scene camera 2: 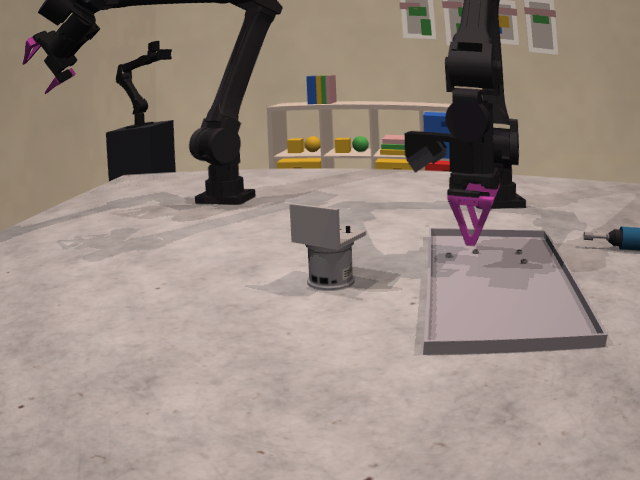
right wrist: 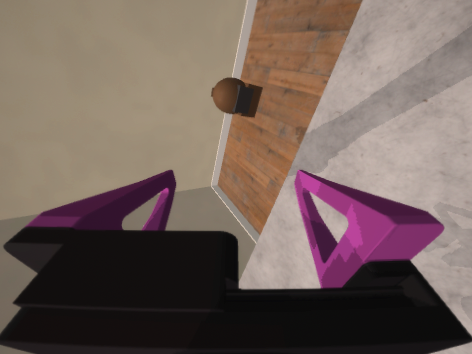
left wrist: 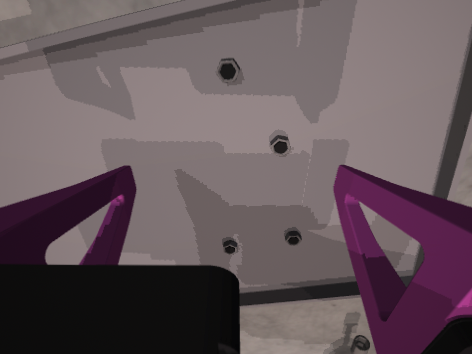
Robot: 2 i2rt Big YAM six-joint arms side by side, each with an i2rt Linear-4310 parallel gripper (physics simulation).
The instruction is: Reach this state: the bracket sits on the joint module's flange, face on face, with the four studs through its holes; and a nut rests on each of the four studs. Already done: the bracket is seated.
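Frame: origin at the left arm's base, x ahead, y left, z up, level; metres.
Where they show: left gripper, fingertip midpoint: [scene camera 2: 474, 236] [left wrist: 234, 176]; right gripper, fingertip midpoint: [scene camera 2: 35, 78] [right wrist: 235, 176]; left arm's base at its link origin: [scene camera 2: 497, 203]; right arm's base at its link origin: [scene camera 2: 225, 199].
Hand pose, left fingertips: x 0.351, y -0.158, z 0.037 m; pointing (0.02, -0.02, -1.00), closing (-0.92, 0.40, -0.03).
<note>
Each offset is from my left fingertips to the top centre of the thing. "spot": to the spot under its first point.
The grey bracket [scene camera 2: 314, 225] sits on the round joint module @(0.051 m ahead, 0.217 m right, 0.037 m up) [scene camera 2: 329, 266], its upright plate hiding most of the flange; one dark stud @(0.047 m ahead, 0.192 m right, 0.037 m up) [scene camera 2: 347, 228] shows above the bracket's flat part. Four nuts lie apart in the shallow tray @(0.096 m ahead, 0.019 m left, 0.021 m down) [scene camera 2: 514, 343] [left wrist: 300, 294]; in the left wrist view they are a nut @(0.012 m back, 0.038 m right, 0.028 m down) [left wrist: 228, 70], a second nut @(0.022 m back, 0.010 m left, 0.028 m down) [left wrist: 280, 145], a third nut @(0.008 m back, 0.084 m left, 0.028 m down) [left wrist: 293, 237] and a fourth nut @(0.037 m ahead, 0.076 m left, 0.028 m down) [left wrist: 230, 246]. My left gripper [scene camera 2: 470, 242] [left wrist: 234, 176] is open and empty, pointing down above the tray's far part. My right gripper [scene camera 2: 35, 77] [right wrist: 235, 176] is open and empty, high at the upper left.
A blue-handled tool @(spot: 0.017 m ahead, 0.306 m left, 0.010 m down) [scene camera 2: 628, 237] lies right of the tray, its metal tip towards it. The tray's low walls stand around the nuts. A shelf unit [scene camera 2: 276, 134] and a black pedestal [scene camera 2: 140, 149] with a small arm stand behind the table.
</note>
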